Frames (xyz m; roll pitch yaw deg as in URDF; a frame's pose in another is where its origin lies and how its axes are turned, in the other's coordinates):
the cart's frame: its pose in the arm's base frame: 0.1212 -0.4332 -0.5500 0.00 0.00 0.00
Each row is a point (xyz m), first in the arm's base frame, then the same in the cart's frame.
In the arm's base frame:
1: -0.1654 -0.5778 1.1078
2: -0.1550 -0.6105 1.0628
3: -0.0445 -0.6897 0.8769
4: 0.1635 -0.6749 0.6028
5: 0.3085 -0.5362 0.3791
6: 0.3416 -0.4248 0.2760
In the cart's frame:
1: -0.2866 -0.1446 1.6578
2: -0.2762 -0.1773 1.6128
3: -0.1657 -0.2565 1.4269
4: 0.0423 -0.2417 1.1528
5: 0.1873 -0.1030 0.9291
6: 0.2204 0.0084 0.8260

